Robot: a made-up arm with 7 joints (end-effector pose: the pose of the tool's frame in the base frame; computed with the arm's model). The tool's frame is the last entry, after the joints. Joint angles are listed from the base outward.
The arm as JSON. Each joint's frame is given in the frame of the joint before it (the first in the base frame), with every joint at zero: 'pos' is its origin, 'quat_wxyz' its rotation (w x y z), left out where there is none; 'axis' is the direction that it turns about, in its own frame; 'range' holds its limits. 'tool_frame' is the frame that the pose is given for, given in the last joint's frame.
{
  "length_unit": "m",
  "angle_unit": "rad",
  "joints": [
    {
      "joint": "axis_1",
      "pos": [
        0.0,
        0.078,
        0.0
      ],
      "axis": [
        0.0,
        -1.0,
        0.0
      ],
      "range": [
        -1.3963,
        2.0
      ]
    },
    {
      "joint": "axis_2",
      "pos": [
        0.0,
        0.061,
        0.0
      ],
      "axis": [
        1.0,
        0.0,
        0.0
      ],
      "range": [
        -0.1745,
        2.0
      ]
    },
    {
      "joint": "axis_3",
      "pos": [
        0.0,
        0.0,
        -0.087
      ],
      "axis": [
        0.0,
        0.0,
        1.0
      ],
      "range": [
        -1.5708,
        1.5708
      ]
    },
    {
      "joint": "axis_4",
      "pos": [
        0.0,
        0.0,
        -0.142
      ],
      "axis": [
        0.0,
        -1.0,
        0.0
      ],
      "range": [
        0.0,
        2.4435
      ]
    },
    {
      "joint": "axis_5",
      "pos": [
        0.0,
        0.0,
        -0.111
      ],
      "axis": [
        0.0,
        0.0,
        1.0
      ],
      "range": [
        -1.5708,
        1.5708
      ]
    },
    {
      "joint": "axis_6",
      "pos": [
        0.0,
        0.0,
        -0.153
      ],
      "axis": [
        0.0,
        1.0,
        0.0
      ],
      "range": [
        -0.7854,
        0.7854
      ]
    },
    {
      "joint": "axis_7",
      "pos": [
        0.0,
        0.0,
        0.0
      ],
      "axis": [
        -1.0,
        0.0,
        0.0
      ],
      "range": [
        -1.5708,
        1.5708
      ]
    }
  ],
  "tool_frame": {
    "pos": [
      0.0,
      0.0,
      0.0
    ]
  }
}
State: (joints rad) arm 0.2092 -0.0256 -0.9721 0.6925 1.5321 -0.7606 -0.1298
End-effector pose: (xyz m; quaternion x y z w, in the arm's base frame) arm 0.1819 -0.0113 -0.3994 -0.2010 -0.4873 0.3747 0.7627
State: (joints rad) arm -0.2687 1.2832 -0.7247 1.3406 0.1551 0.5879 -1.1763
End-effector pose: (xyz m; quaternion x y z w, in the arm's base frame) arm 0.1204 0.3680 -0.2877 0.7208 -0.2381 -0.4043 0.5102
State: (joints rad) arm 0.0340 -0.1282 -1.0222 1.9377 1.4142 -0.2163 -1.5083
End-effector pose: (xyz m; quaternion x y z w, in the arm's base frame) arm 0.1320 -0.0867 -0.1019 -0.2584 -0.1084 0.3780 0.8824
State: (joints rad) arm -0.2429 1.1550 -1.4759 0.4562 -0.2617 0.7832 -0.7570
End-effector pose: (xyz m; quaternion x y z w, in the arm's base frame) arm -0.0600 0.5185 -0.2882 0.5373 0.2404 -0.7795 0.2142
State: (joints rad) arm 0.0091 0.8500 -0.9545 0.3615 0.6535 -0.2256 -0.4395
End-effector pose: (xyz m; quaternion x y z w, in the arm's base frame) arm 0.0573 0.4463 -0.3708 0.4571 -0.2055 -0.1747 0.8475
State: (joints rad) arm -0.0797 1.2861 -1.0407 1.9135 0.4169 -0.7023 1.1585
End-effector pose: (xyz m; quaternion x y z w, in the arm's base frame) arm 0.1058 0.2134 -0.2545 -0.5791 -0.2660 -0.6856 0.3519
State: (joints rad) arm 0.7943 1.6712 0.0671 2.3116 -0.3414 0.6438 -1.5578
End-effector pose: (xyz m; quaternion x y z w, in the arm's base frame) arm 0.1233 0.1883 0.1513 -0.6158 0.5807 -0.2208 0.4846
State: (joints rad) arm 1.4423 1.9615 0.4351 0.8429 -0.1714 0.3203 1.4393
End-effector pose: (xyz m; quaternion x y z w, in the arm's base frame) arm -0.2061 0.4815 0.2068 0.4285 -0.6713 0.0345 0.6037
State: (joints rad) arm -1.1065 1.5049 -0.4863 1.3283 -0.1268 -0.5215 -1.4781
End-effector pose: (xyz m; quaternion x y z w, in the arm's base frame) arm -0.0226 0.4229 -0.2647 0.3601 -0.5493 -0.4711 0.5888
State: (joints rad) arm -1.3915 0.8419 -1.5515 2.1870 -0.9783 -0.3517 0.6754
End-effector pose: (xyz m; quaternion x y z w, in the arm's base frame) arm -0.2074 0.0525 -0.0418 -0.8093 -0.2672 -0.4640 0.2415
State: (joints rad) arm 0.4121 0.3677 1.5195 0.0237 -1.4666 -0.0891 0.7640
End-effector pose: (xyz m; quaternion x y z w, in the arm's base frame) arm 0.1836 0.3220 -0.4193 -0.1794 -0.2520 -0.0401 0.9501
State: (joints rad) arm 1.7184 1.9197 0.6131 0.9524 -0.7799 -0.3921 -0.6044
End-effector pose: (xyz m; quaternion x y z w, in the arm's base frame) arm -0.2701 0.4557 0.1377 -0.8696 0.2020 -0.3667 0.2617
